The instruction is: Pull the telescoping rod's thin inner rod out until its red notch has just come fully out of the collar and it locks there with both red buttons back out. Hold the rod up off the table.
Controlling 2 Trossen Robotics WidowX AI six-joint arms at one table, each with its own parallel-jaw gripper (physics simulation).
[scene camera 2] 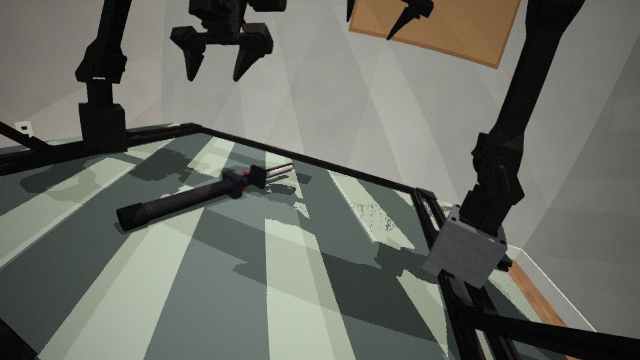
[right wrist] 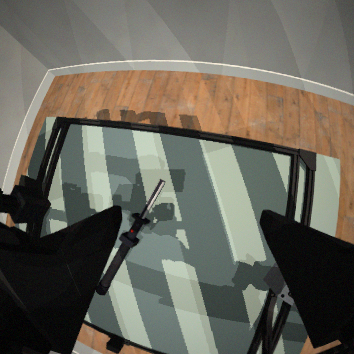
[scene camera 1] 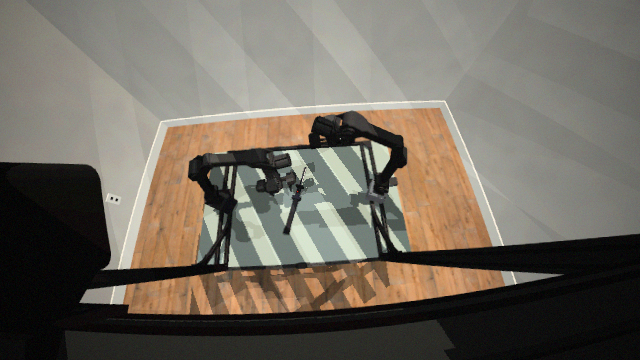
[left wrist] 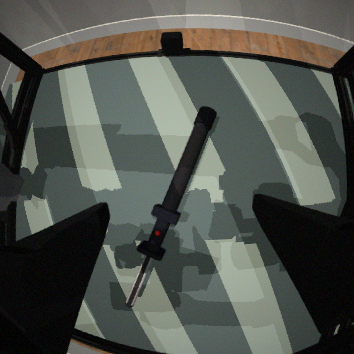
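Note:
The telescoping rod's dark outer tube (scene camera 1: 292, 216) (scene camera 2: 182, 198) (left wrist: 187, 170) (right wrist: 116, 263) lies slantwise on the striped table (scene camera 2: 225, 310). A short length of pale, thin inner rod (scene camera 1: 303, 175) (scene camera 2: 280, 171) (left wrist: 138, 286) (right wrist: 156, 194) sticks out of its end. A red button (left wrist: 157, 233) (right wrist: 132, 231) shows between two dark flanges; scene camera 2 shows red on both sides there. No red notch can be made out on the inner rod. My left gripper (scene camera 2: 213, 80) (left wrist: 182, 205) is open, empty and high above the table, pointing down. My right gripper (scene camera 2: 369, 30) (right wrist: 193, 215) is open, empty and also raised, partly cut off in scene camera 2.
Black frame rails (scene camera 2: 310, 158) run around the table edges. A grey metal block (scene camera 1: 376, 192) (scene camera 2: 467, 250) sits at the right arm's base on the right rail. A small black block (left wrist: 172, 43) stands on the table's edge. Shadows and light stripes cross the table.

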